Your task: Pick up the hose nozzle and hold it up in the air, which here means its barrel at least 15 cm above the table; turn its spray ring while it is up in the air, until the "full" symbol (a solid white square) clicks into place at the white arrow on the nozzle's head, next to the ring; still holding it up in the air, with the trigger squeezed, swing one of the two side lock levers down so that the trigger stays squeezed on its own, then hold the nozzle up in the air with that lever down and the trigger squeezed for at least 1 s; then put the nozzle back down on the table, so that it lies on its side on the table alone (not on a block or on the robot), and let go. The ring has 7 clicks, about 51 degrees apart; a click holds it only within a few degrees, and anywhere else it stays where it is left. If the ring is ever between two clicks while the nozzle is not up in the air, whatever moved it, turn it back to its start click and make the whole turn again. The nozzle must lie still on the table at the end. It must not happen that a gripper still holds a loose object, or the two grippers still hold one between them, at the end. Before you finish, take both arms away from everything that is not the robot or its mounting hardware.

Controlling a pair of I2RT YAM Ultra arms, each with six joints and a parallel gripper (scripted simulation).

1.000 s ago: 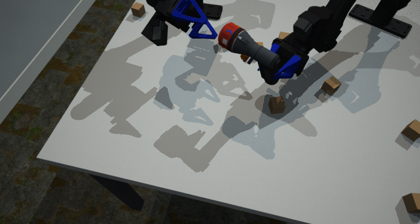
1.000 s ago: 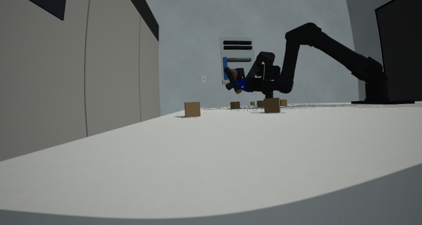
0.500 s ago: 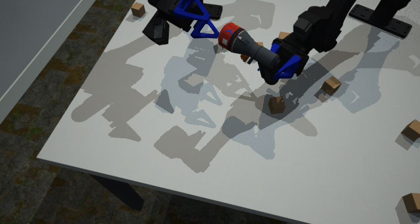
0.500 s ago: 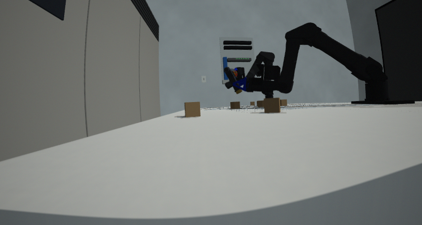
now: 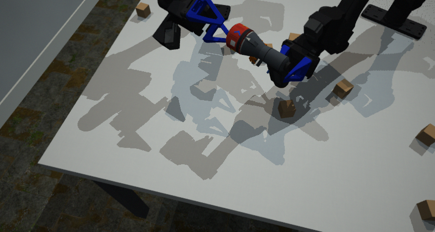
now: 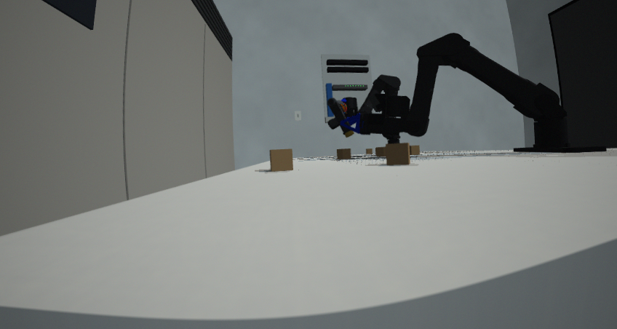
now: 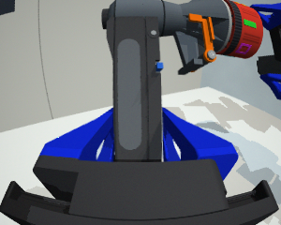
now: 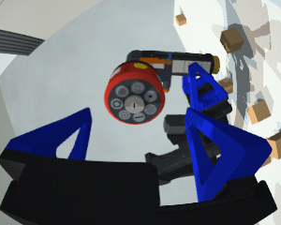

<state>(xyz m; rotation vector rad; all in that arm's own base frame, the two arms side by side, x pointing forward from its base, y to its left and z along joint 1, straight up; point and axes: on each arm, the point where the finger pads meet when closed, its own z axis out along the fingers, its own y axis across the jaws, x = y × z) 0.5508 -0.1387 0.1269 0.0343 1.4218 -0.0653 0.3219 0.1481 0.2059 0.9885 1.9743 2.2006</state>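
The red spray ring lies 3 cm to the left of my right hand and 3 cm ahead of it.
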